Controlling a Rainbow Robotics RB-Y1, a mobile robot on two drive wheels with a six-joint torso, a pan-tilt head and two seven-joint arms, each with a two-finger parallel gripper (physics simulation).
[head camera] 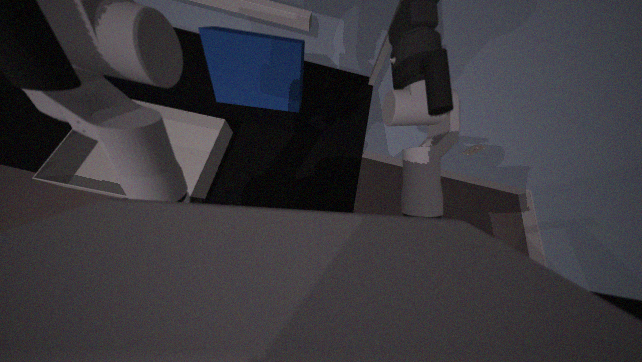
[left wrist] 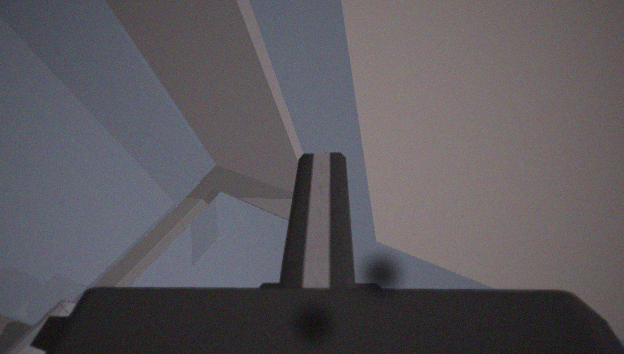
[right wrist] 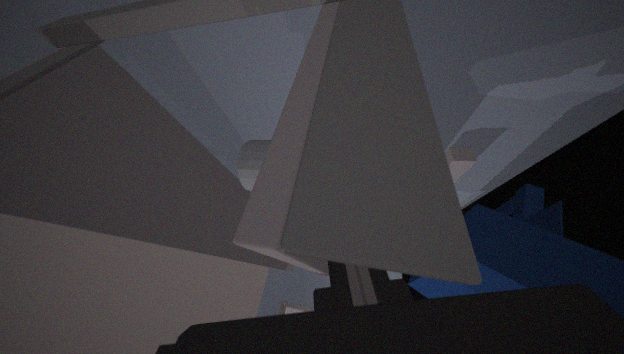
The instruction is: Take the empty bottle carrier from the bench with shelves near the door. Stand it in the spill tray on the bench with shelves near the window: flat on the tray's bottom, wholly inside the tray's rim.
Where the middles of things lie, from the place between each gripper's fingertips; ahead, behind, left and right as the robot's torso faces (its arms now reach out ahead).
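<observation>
Blue bottle carrier (head camera: 246, 68): my right gripper far to the right of it, a fair way short of it, far above it. Spill tray (head camera: 198, 141), from my right hand: 240 mm behind, 690 mm to the left, 380 mm below.
From my left hand: blue bottle carrier, a touch to the left, far ahead, far below. Spill tray, from my left hand: 34 cm to the left, 4 cm behind, 67 cm below.
</observation>
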